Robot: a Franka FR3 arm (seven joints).
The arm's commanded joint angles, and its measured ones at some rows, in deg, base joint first. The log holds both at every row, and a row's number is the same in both.
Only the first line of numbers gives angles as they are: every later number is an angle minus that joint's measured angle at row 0.
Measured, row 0:
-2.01, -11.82, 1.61, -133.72, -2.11, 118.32, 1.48
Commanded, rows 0 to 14:
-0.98, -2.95, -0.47, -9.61, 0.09, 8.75, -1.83
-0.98, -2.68, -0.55, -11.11, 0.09, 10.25, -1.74
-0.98, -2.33, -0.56, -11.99, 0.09, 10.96, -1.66
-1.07, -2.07, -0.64, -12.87, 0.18, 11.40, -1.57
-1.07, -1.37, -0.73, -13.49, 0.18, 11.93, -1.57
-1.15, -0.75, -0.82, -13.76, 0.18, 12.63, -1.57
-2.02, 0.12, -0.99, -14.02, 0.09, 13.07, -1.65
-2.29, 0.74, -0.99, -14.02, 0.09, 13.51, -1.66
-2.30, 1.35, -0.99, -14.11, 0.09, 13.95, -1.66
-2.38, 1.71, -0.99, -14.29, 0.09, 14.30, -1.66
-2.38, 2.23, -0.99, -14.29, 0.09, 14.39, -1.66
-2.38, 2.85, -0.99, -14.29, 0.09, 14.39, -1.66
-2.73, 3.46, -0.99, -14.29, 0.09, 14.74, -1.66
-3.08, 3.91, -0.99, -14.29, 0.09, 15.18, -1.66
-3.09, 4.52, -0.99, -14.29, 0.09, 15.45, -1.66
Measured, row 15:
-1.65, 3.03, -1.50, -13.53, 0.00, 13.09, -0.83
